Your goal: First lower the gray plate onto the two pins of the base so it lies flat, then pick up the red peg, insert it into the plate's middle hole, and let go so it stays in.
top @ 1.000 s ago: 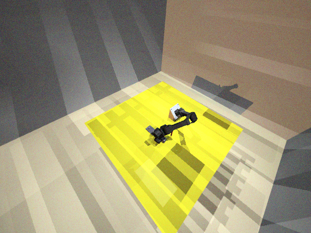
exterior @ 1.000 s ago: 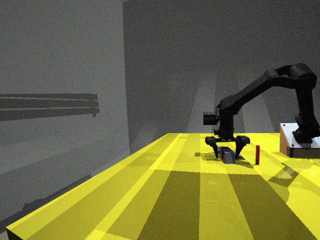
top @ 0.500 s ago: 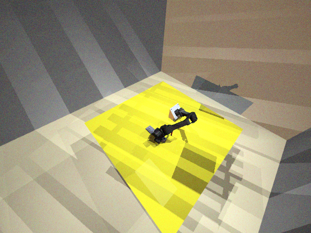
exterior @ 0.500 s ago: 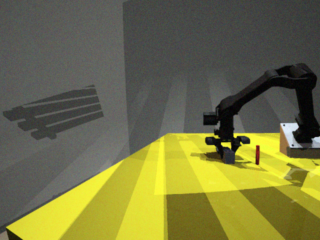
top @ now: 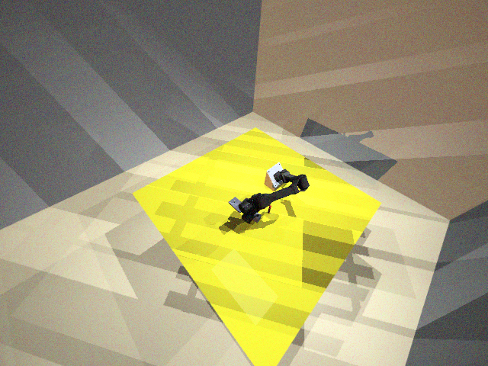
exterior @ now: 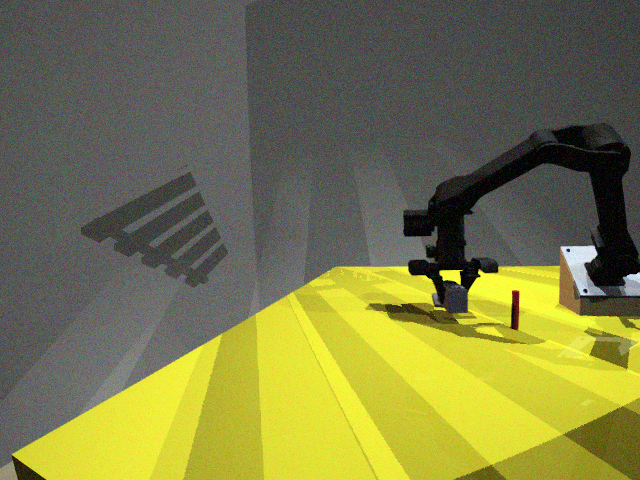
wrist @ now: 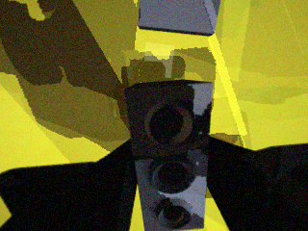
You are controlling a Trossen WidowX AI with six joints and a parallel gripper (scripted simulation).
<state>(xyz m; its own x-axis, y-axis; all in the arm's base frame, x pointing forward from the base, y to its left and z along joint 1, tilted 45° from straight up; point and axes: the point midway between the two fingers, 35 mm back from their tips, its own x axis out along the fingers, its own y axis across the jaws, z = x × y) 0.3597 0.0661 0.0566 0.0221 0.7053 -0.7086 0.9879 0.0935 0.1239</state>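
The gray base is 10 mm behind my gripper tip, 150 mm to the right of it and 30 mm below it. The rest, counted from my gripper tip: red peg (120 mm behind, 40 mm to the left); then gray plate (30 mm above).
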